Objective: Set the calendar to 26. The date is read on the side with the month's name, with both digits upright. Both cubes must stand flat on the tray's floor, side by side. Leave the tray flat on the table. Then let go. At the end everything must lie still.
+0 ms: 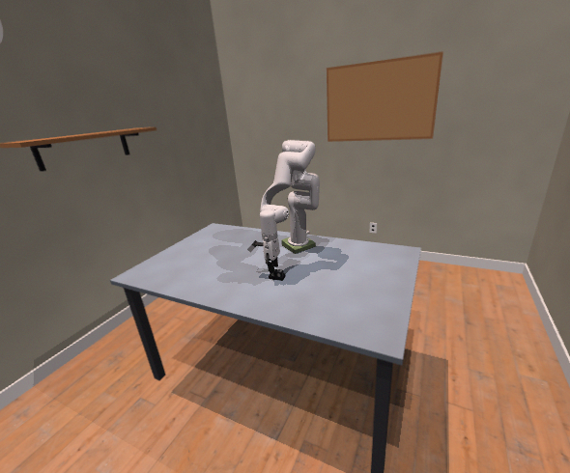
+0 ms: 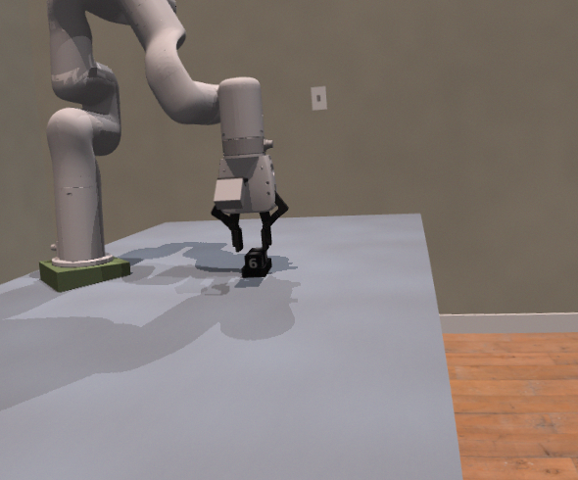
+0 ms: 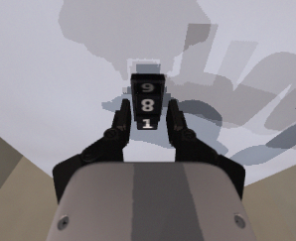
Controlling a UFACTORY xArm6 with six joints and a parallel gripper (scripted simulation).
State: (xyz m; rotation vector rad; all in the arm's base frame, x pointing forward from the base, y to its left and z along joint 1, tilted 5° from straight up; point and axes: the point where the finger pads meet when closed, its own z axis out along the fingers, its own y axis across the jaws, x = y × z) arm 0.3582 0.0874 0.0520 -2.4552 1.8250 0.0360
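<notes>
Now: hand 40 mm above the black cube. From my hand the other things lie so: black calendar tray 60 mm below, 20 mm to the left.
</notes>
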